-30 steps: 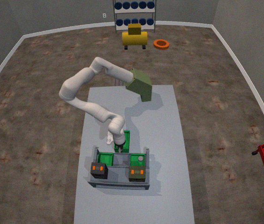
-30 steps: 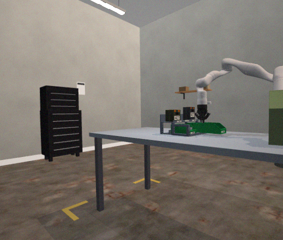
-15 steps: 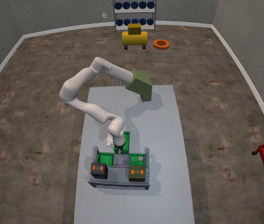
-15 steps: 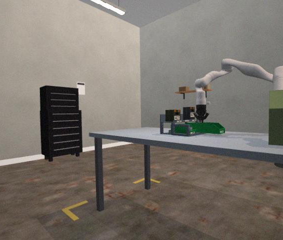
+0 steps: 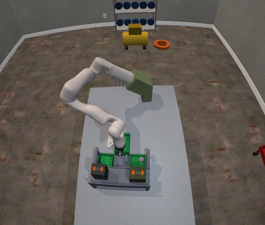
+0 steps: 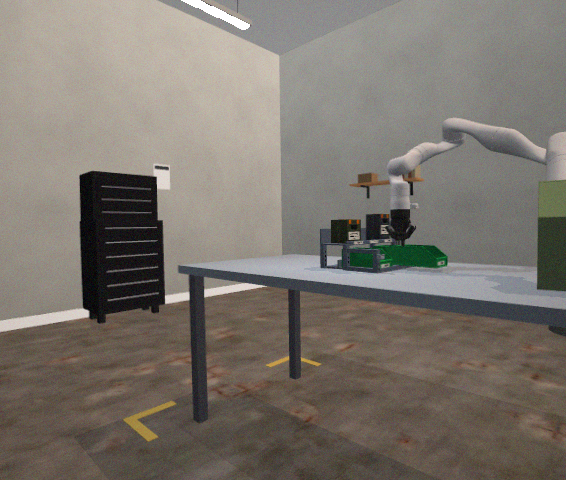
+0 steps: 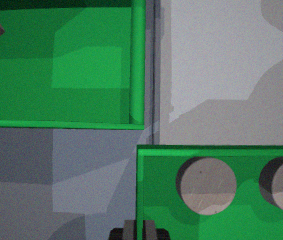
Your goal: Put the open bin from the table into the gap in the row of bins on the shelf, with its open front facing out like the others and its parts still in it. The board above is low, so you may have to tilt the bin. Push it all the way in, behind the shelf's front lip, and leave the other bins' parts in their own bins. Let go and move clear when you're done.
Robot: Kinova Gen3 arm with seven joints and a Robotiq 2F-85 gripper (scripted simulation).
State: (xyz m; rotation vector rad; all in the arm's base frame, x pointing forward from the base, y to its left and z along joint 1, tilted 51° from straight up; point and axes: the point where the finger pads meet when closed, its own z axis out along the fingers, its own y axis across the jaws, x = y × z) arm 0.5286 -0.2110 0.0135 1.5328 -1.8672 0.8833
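Now: hand 11 cm short of the grey shelf, 2 cm to the left of it and 2 cm above it.
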